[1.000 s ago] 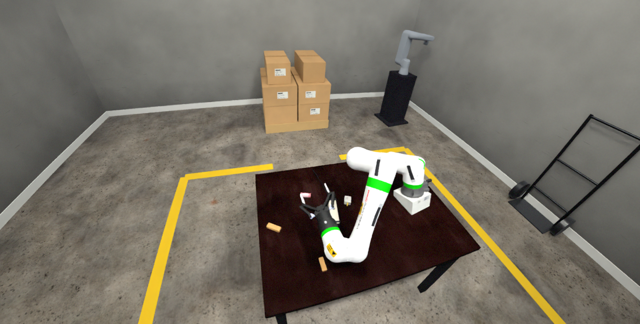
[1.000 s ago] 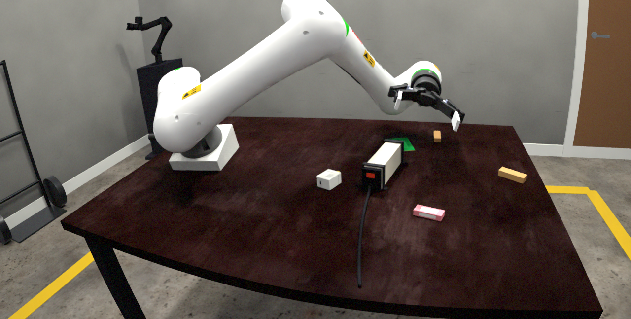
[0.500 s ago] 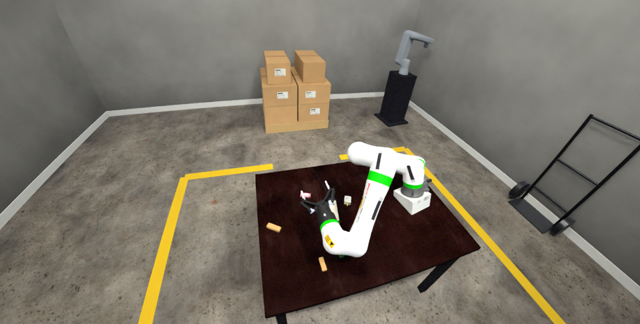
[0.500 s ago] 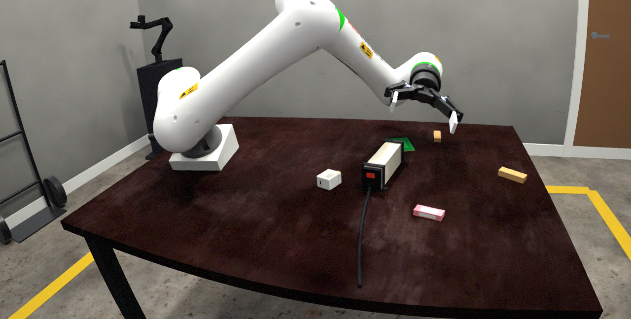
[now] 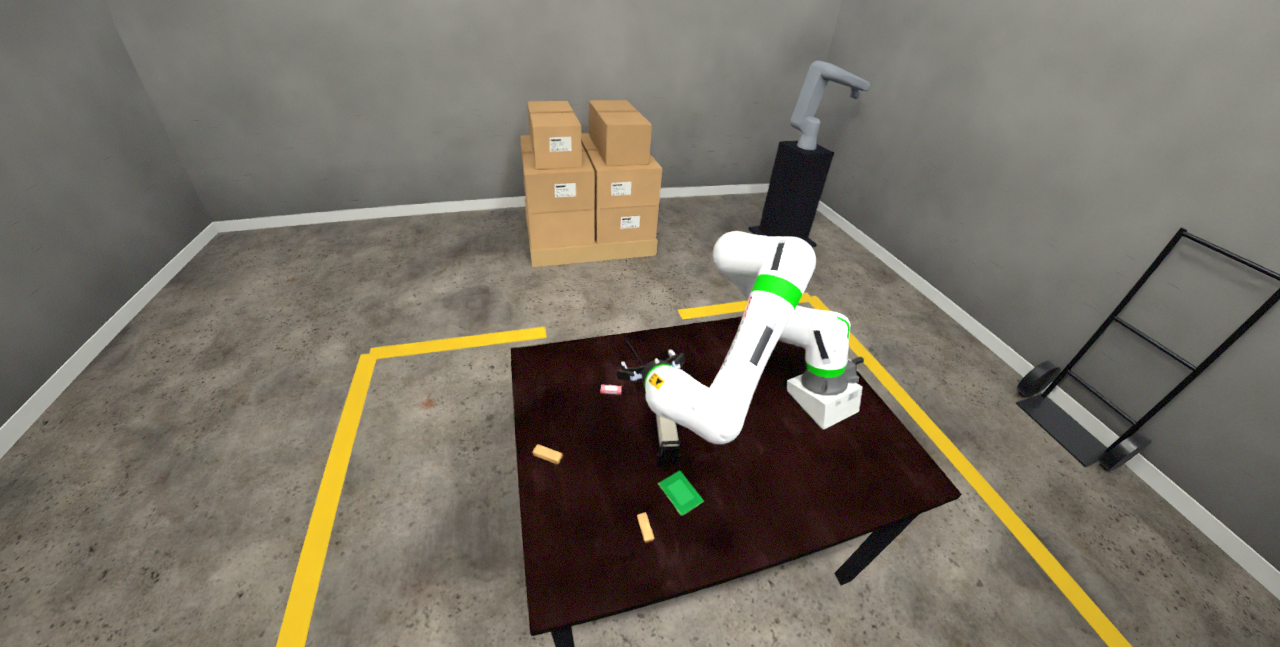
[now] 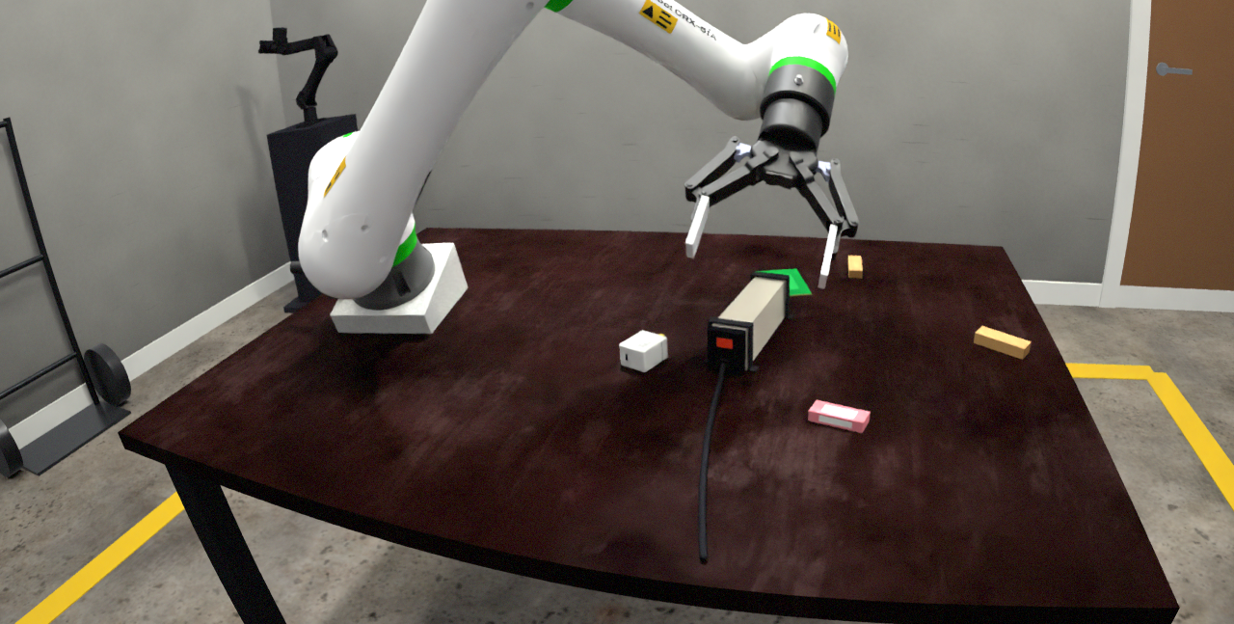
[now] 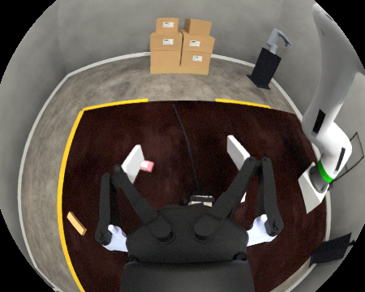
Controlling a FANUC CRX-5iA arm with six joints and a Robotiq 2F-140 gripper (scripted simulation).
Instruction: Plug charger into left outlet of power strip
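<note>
The white charger is 150 mm below my hand, 140 mm behind it and 90 mm to the left of it. From my hand the other things lie so: power strip: 140 mm to the left, 140 mm below; then flat piece: 340 mm to the left, 170 mm below, 30 mm ahead; then red switch: 130 mm below, 50 mm to the left, 40 mm behind.
</note>
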